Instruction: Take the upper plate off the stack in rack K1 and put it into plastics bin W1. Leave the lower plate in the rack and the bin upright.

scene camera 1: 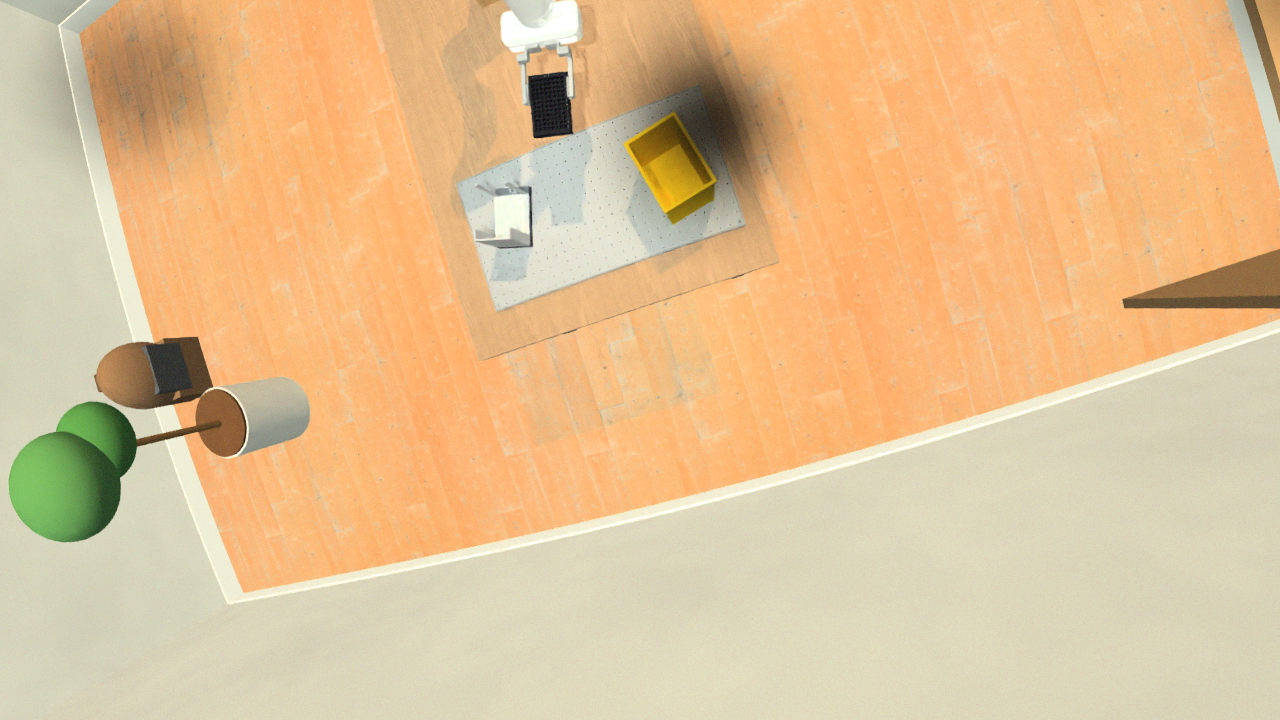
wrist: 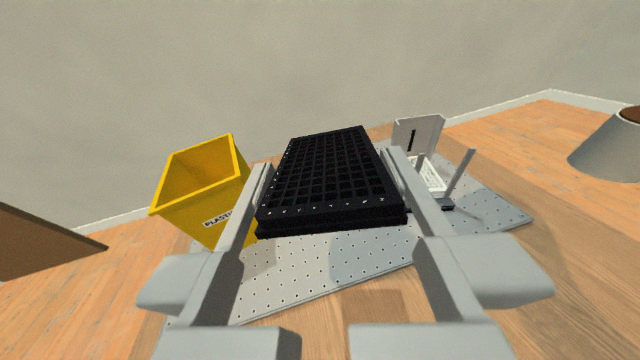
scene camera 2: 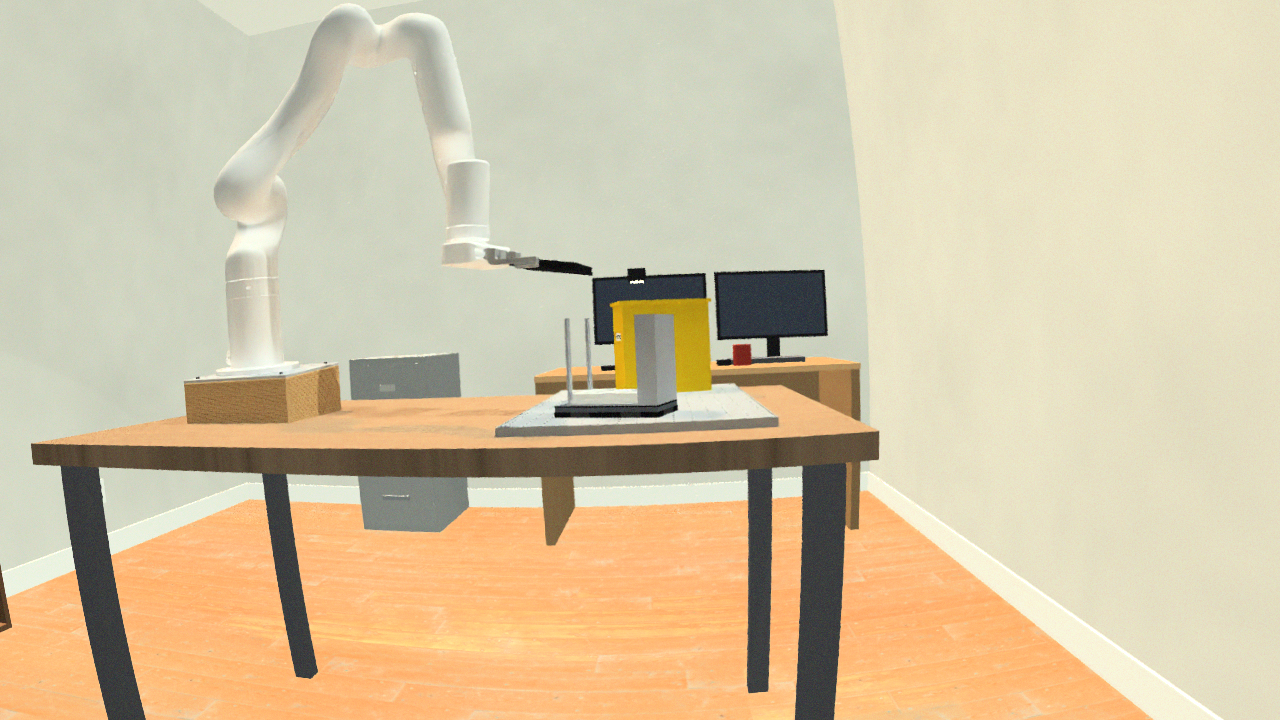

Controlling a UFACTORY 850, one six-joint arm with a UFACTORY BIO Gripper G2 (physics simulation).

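The upper plate, a black many-welled plate (scene camera 1: 550, 104) (scene camera 2: 563, 266) (wrist: 332, 172), is held high above the table, tilted slightly with its far end lower. My gripper (scene camera 1: 547, 89) (scene camera 2: 529, 263) (wrist: 327, 167) is shut on its two long sides. The white lower plate (scene camera 1: 512, 215) (wrist: 429, 175) lies in rack K1, whose tall grey end wall (scene camera 2: 656, 360) (wrist: 417, 135) and thin posts stand on a black base. The yellow plastics bin W1 (scene camera 1: 671, 168) (scene camera 2: 664, 344) (wrist: 200, 190) stands upright, apart from the held plate; its inside shows partly in the wrist view.
A grey perforated board (scene camera 1: 590, 232) (scene camera 2: 729, 420) (wrist: 300, 280) carries the rack and bin on the wooden table (scene camera 1: 626, 308) (scene camera 2: 447, 461). The rack's posts (scene camera 2: 567, 358) (wrist: 460, 172) rise at its near end. Monitors (scene camera 2: 770, 304) stand on a desk behind.
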